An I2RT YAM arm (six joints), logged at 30 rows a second.
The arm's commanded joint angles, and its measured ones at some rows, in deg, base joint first. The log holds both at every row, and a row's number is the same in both.
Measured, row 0: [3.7, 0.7, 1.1, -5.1, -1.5, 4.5]
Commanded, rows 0 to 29: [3.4, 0.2, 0.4, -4.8, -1.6, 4.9]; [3.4, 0.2, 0.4, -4.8, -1.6, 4.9]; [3.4, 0.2, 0.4, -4.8, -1.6, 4.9]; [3.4, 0.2, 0.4, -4.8, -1.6, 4.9]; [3.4, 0.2, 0.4, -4.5, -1.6, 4.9]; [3.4, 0.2, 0.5, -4.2, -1.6, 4.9]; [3.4, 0.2, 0.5, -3.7, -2.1, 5.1]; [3.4, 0.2, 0.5, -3.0, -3.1, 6.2]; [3.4, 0.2, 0.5, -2.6, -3.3, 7.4]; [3.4, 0.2, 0.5, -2.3, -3.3, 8.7]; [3.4, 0.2, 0.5, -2.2, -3.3, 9.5]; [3.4, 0.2, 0.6, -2.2, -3.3, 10.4]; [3.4, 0.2, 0.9, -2.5, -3.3, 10.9]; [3.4, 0.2, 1.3, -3.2, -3.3, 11.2]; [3.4, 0.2, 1.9, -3.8, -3.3, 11.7]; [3.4, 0.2, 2.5, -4.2, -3.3, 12.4]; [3.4, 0.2, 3.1, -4.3, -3.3, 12.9]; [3.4, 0.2, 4.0, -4.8, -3.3, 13.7]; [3.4, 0.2, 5.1, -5.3, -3.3, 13.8]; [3.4, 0.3, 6.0, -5.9, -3.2, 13.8]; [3.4, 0.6, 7.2, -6.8, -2.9, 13.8]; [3.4, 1.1, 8.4, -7.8, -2.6, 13.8]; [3.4, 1.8, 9.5, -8.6, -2.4, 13.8]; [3.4, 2.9, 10.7, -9.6, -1.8, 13.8]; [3.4, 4.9, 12.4, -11.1, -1.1, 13.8]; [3.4, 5.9, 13.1, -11.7, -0.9, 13.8]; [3.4, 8.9, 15.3, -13.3, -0.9, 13.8]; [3.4, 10.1, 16.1, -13.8, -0.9, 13.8]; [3.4, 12.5, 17.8, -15.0, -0.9, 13.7]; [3.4, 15.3, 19.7, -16.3, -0.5, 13.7]
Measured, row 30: [3.7, 10.3, 15.1, -15.1, -1.9, 13.3]
